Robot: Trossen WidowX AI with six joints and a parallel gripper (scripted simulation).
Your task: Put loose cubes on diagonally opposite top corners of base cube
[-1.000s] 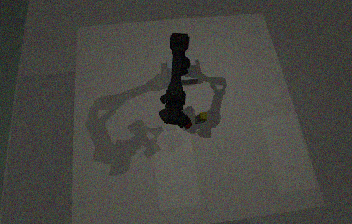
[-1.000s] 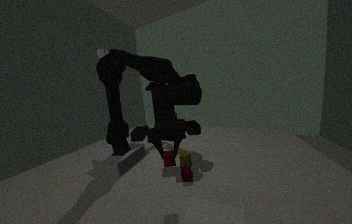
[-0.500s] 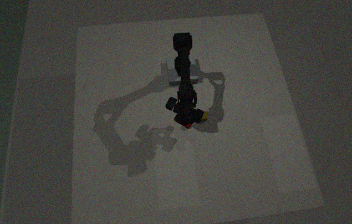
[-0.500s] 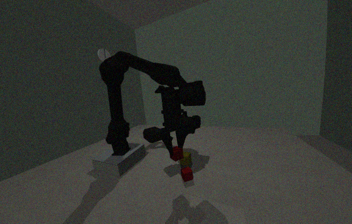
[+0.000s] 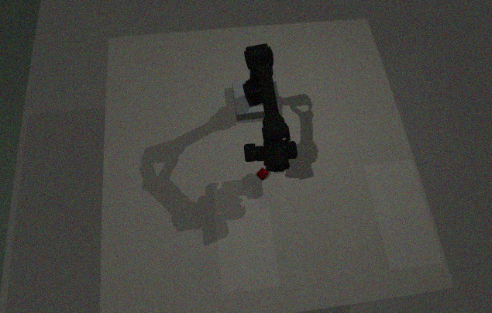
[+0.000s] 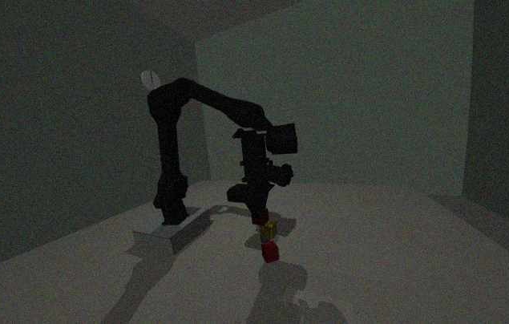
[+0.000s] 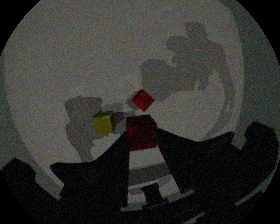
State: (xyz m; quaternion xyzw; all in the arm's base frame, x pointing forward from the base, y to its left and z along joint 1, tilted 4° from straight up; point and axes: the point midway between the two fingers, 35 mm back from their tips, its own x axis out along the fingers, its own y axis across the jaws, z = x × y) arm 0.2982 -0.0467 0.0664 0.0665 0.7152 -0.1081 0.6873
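Now: the yellow base cube 1 cm ahead of my gripper tip, 7 cm to the left of it and 8 cm below it.
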